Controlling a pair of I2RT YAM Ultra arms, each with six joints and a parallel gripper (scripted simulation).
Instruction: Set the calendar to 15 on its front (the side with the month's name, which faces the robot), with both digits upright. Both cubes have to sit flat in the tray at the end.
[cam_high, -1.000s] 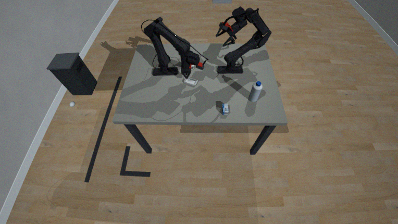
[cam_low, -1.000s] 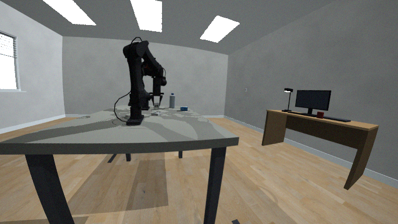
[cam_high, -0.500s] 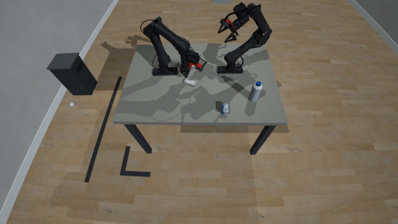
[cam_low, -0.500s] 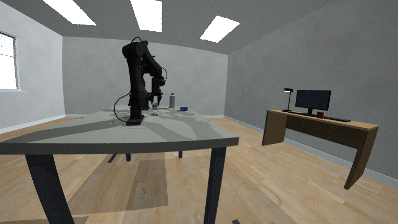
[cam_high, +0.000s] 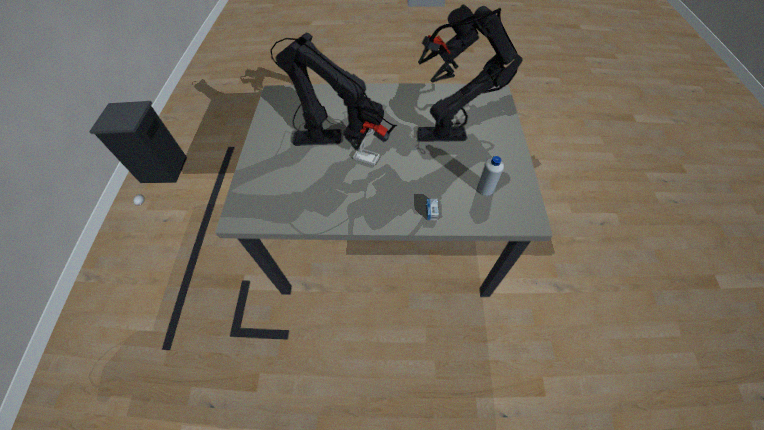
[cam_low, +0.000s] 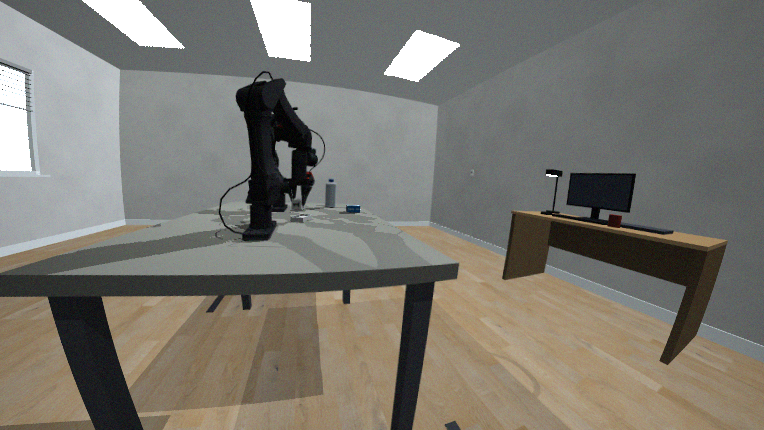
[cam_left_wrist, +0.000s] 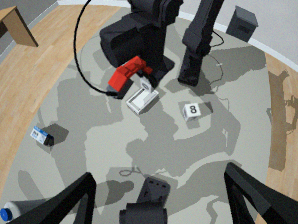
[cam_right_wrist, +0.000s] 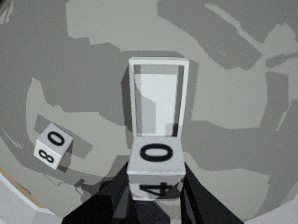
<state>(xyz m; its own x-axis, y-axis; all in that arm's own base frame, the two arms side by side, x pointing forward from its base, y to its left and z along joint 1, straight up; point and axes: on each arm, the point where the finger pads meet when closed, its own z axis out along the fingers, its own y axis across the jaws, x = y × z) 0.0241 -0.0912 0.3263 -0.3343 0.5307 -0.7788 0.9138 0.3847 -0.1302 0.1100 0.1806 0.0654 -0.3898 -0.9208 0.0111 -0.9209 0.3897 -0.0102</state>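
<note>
My right hand is 60 mm above the white calendar tray, 30 mm to the right of it and 10 mm short of it. Also, from my right hand: white digit cube 140 mm behind, 50 mm below, 30 mm to the left.
</note>
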